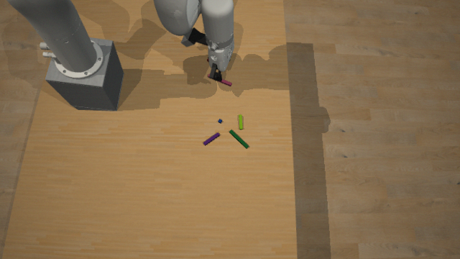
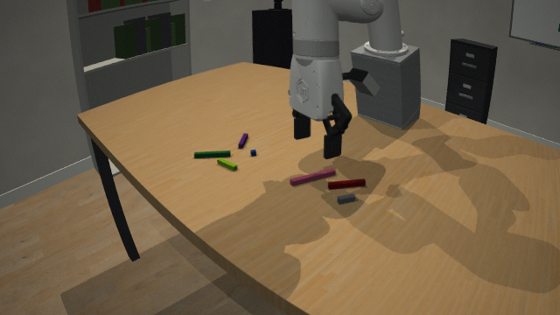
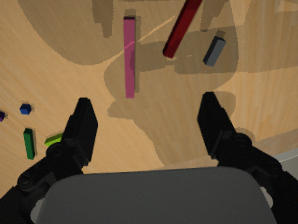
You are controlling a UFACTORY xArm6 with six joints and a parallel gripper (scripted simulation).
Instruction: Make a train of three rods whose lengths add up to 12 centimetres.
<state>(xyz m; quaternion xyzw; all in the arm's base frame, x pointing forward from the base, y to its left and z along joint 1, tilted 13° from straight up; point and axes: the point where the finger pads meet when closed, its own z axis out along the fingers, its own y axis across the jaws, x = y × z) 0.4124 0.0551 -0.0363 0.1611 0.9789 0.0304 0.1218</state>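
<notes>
Right now the blue rod is 17 cm to the right of my hand and 8 cm below it. Also, from my hand: grey rod: 8 cm to the left, 8 cm below, 1 cm ahead; pink rod: 8 cm below, 1 cm to the right, 1 cm behind; red rod: 8 cm below, 5 cm to the left, 3 cm behind.
</notes>
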